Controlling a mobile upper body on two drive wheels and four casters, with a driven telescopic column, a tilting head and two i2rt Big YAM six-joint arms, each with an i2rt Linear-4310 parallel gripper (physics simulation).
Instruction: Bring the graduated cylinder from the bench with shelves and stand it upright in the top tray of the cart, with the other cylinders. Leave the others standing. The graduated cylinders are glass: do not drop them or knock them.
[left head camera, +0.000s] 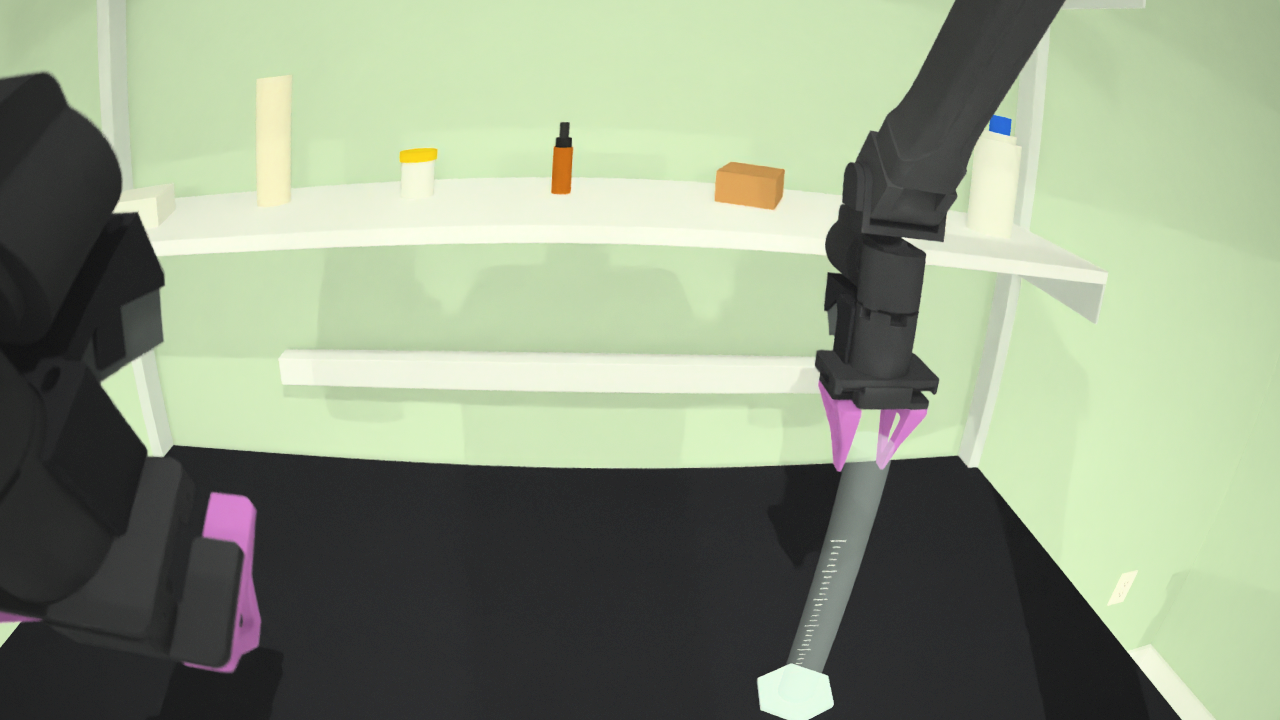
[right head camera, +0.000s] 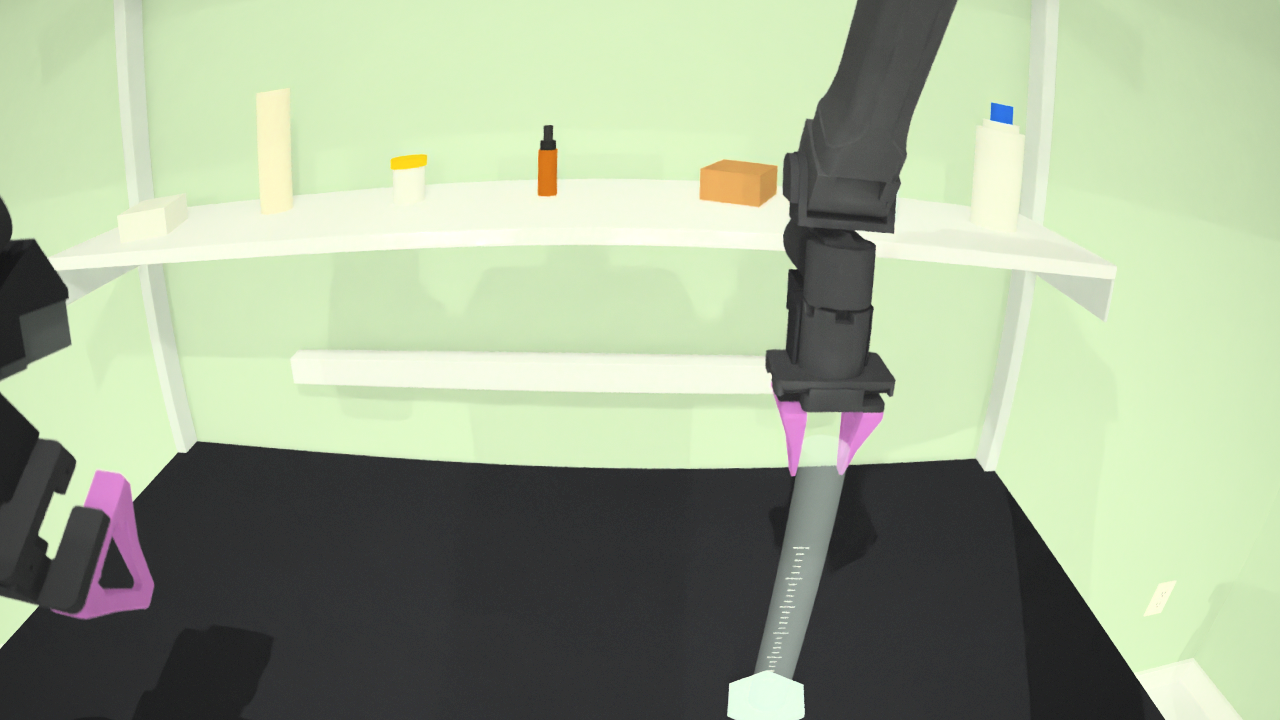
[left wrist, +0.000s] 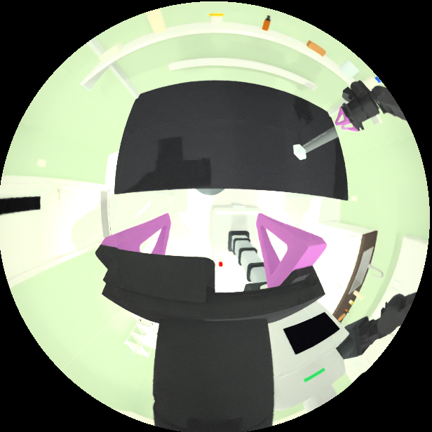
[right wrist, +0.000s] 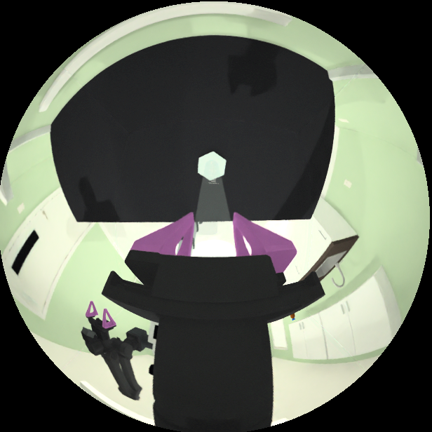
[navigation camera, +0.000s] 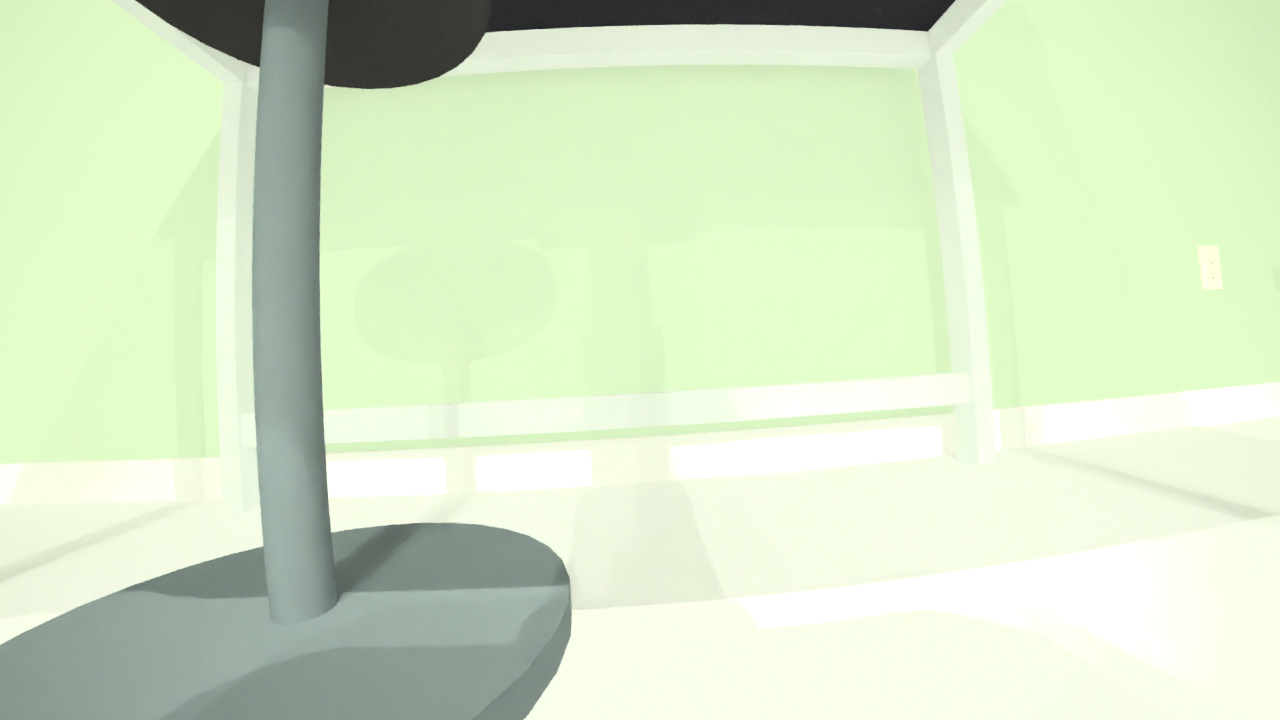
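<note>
The graduated cylinder (left head camera: 836, 573) (right head camera: 799, 573) (left wrist: 320, 141) (right wrist: 212, 200) is clear glass with white marks and a pale hexagonal foot. It stands upright on the black bench top (left head camera: 537, 573) (right head camera: 537, 573), at the right in the head views. My right gripper (left head camera: 861, 467) (right head camera: 817, 471) (right wrist: 213, 217) points down over it, its pink fingers shut on the cylinder's upper end, one on each side. My left gripper (left wrist: 213, 217) (right wrist: 97, 304) is wide open and empty, at the left in the head views, away from the cylinder. The cart and the other cylinders cannot be made out.
A white shelf (left head camera: 501, 219) (right head camera: 501, 223) above the bench carries a brown box (left head camera: 749, 186), an orange dropper bottle (left head camera: 561, 168), a yellow-lidded jar (left head camera: 417, 174) and a blue-capped bottle (left head camera: 993, 188). A round stool (navigation camera: 290, 313) stands at the left in the navigation view, below the bench.
</note>
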